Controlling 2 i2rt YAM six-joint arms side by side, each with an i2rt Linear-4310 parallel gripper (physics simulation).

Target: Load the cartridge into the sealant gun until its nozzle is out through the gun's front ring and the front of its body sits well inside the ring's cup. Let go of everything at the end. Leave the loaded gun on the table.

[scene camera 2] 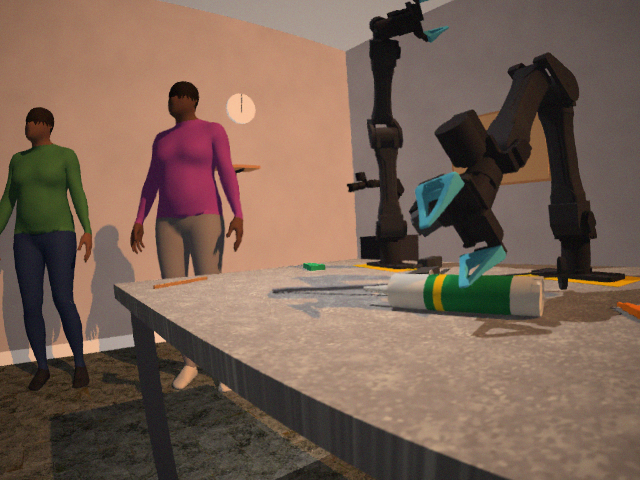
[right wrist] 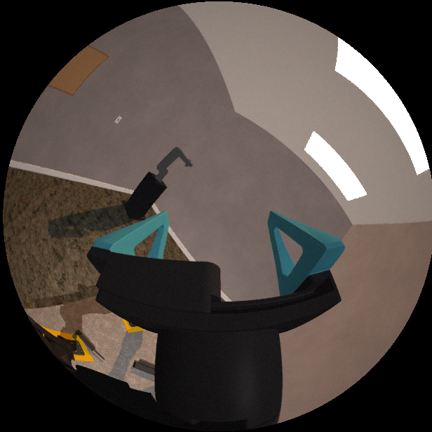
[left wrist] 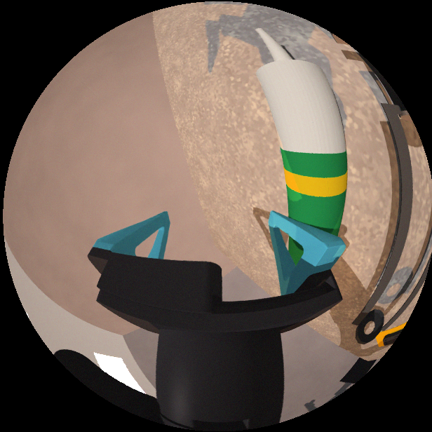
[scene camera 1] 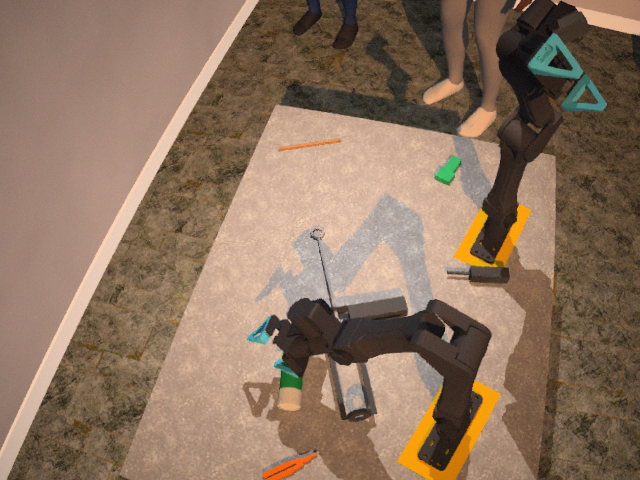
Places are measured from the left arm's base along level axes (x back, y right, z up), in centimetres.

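Pixels of known places: left gripper, between the fingertips: (scene camera 2: 445, 258) (scene camera 1: 261, 351); right gripper, between the fingertips: (scene camera 2: 444, 11) (scene camera 1: 593, 92); left arm's base, origin of its link: (scene camera 2: 575, 277) (scene camera 1: 450, 427); right arm's base, origin of its link: (scene camera 2: 391, 266) (scene camera 1: 494, 232).
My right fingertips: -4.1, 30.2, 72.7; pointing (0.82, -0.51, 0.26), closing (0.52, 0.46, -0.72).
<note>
For each thing: its top centre in the pictures, then the offset to it from my right fingertips, as dx, dy, dz. "pt": a spot on its surface instead.
- cartridge, centre of its top: (scene camera 2: 445, 274) (scene camera 1: 293, 347) -35.4, -34.0, -67.6
- gun's front ring, a spot on its surface: (scene camera 1: 359, 414) pt -14.3, -39.7, -67.2
- gun's cradle rail, a spot on its surface: (scene camera 1: 336, 387) pt -22.3, -36.4, -69.4
- dark handle, a spot on its surface: (scene camera 1: 377, 307) pt -24.9, -14.1, -69.4
- orange stick, centre of its top: (scene camera 2: 181, 280) (scene camera 1: 309, 143) -69.8, +23.9, -71.9
- green block, centre of its top: (scene camera 1: 449, 168) (scene camera 2: 312, 264) -29.9, +37.1, -71.2
- dark-handled tool, centre of its top: (scene camera 1: 478, 271) (scene camera 2: 425, 258) -8.2, +8.5, -69.7
- orange tool, centre of its top: (scene camera 1: 290, 466) -21.1, -56.5, -71.7
The cartridge (scene camera 1: 290, 382) (scene camera 2: 478, 294) (left wrist: 312, 115), white and green with a yellow band, lies on the table beside the gun. In the left wrist view its nozzle (left wrist: 272, 44) points up the picture, away from the gun's front ring (left wrist: 370, 327) (scene camera 1: 359, 414). The gun's cradle rail (scene camera 1: 336, 387) (left wrist: 406, 175) and dark handle (scene camera 1: 377, 307) show; my left arm hides its middle. Its thin rod (scene camera 1: 324, 268) is drawn out. My left gripper (scene camera 1: 262, 352) (scene camera 2: 443, 256) (left wrist: 218, 216) is open and empty, one finger over the cartridge. My right gripper (scene camera 1: 572, 82) (right wrist: 218, 216) is open, raised high, far from both.
An orange stick (scene camera 1: 310, 145) (scene camera 2: 179, 282) and a green block (scene camera 1: 448, 170) (scene camera 2: 313, 266) lie toward the top in scene camera 1. A dark-handled tool (scene camera 1: 488, 274) lies between the arm bases, an orange tool (scene camera 1: 289, 466) near the bottom. People stand beyond the table.
</note>
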